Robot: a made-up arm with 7 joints.
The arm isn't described. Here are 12 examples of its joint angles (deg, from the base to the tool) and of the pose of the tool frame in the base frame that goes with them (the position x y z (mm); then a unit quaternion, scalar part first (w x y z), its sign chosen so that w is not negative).
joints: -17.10 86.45 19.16 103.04 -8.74 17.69 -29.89
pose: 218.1 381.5 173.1 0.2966 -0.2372 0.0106 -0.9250
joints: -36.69 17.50 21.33 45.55 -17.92 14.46 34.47
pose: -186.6 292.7 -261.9 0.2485 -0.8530 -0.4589 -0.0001
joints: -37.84 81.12 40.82 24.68 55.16 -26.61 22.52
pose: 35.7 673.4 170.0 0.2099 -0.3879 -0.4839 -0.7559
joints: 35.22 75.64 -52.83 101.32 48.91 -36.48 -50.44
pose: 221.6 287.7 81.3 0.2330 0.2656 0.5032 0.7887
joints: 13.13 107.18 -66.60 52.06 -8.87 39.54 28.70
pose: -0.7 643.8 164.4 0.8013 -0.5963 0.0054 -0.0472
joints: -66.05 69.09 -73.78 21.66 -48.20 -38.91 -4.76
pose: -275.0 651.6 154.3 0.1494 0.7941 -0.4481 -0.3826
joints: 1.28 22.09 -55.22 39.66 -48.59 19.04 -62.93
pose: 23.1 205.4 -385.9 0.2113 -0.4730 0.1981 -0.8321
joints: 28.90 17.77 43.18 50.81 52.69 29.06 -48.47
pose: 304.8 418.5 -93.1 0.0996 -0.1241 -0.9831 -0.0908
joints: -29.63 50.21 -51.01 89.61 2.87 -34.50 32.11
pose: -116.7 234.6 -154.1 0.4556 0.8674 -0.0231 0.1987
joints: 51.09 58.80 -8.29 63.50 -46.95 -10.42 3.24
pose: 320.5 490.4 140.0 0.3663 -0.3163 0.0347 -0.8744
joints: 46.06 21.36 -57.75 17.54 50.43 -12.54 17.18
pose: 390.6 243.2 -170.0 0.1242 0.7213 0.4584 0.5042
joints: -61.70 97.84 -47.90 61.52 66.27 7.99 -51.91
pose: -42.8 578.8 9.9 0.7155 -0.5969 0.0057 -0.3628
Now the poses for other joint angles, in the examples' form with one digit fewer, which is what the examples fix.
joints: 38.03 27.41 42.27 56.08 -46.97 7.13 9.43
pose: 333 435 -30 0.290 -0.393 -0.511 -0.707
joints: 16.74 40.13 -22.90 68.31 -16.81 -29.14 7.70
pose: 248 296 -143 0.126 0.621 0.000 0.774
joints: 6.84 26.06 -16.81 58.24 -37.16 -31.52 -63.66
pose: 208 233 -254 0.021 -0.248 -0.266 -0.931
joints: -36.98 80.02 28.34 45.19 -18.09 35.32 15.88
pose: 76 642 85 0.731 -0.571 -0.206 -0.312
